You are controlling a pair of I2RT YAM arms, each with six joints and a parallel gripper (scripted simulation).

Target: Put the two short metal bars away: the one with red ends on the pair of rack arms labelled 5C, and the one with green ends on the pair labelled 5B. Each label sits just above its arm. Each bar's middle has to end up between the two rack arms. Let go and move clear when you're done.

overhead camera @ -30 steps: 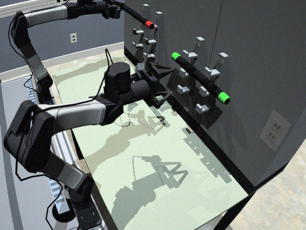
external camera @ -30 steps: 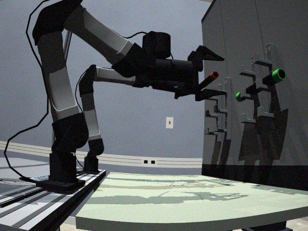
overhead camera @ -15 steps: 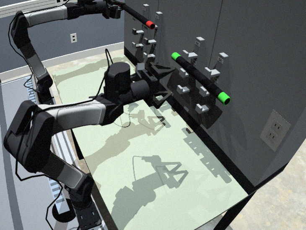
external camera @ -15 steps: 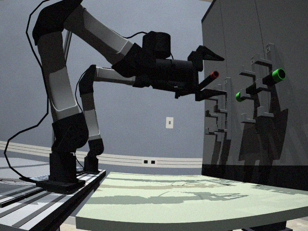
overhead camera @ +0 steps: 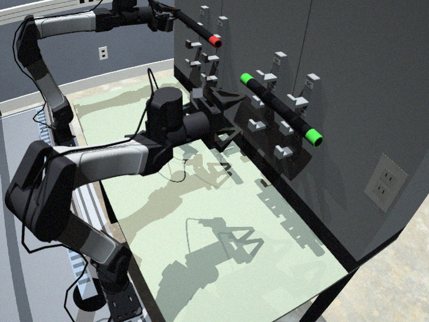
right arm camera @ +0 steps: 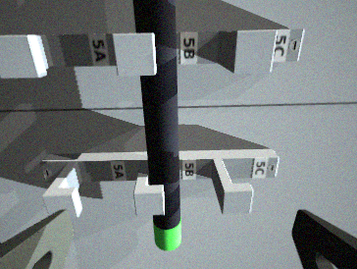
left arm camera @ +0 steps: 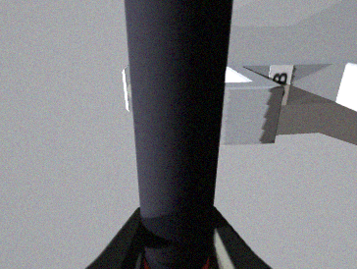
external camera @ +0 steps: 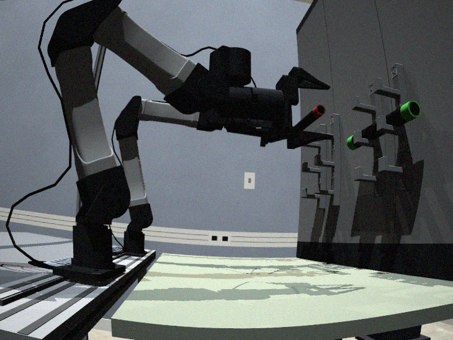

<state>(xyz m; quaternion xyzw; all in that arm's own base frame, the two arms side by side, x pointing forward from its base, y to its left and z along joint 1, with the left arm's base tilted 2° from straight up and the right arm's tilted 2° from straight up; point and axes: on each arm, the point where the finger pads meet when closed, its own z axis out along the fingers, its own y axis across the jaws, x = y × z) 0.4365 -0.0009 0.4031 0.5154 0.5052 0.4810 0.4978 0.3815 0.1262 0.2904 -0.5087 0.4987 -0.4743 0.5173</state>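
My left hand is 120 mm to the left of the red-ended bar. From my left hand the other things lie so: wall panel (200 mm ahead, 310 mm to the right, 60 mm above); then outlet plate (80 mm ahead, 820 mm to the right, 90 mm below); then green-ended bar (50 mm ahead, 490 mm to the right, 100 mm below).
Right now the green-ended bar is 12 cm ahead of my right hand, 2 cm below it and 1 cm to the left of it. From my right hand the other things lie so: red-ended bar: 37 cm to the left, 8 cm above, 7 cm ahead; wall panel: 27 cm ahead, 18 cm to the left, 14 cm above; outlet plate: 32 cm to the right, 15 cm ahead, 1 cm below.
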